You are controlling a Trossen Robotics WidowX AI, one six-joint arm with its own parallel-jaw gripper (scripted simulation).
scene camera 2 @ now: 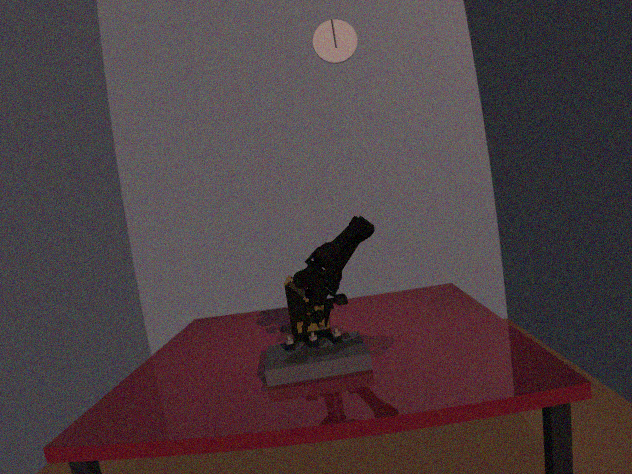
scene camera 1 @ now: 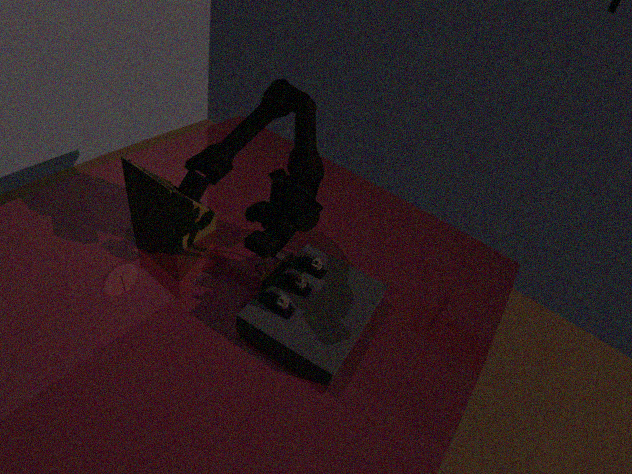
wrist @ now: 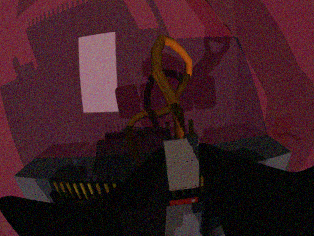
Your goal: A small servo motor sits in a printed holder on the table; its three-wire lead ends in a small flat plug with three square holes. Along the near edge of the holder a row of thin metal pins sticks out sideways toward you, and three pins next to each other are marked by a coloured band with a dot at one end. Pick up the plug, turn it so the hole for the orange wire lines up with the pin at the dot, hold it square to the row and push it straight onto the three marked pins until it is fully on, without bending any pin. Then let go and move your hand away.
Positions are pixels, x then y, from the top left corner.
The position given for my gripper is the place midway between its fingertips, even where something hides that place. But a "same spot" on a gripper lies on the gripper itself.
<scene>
My gripper shows in scene camera 2 (pixel 322 327), in scene camera 1 and in the wrist view. One and the same spot on my gripper: (scene camera 1: pixel 281 240) is (wrist: pixel 225 206).
</scene>
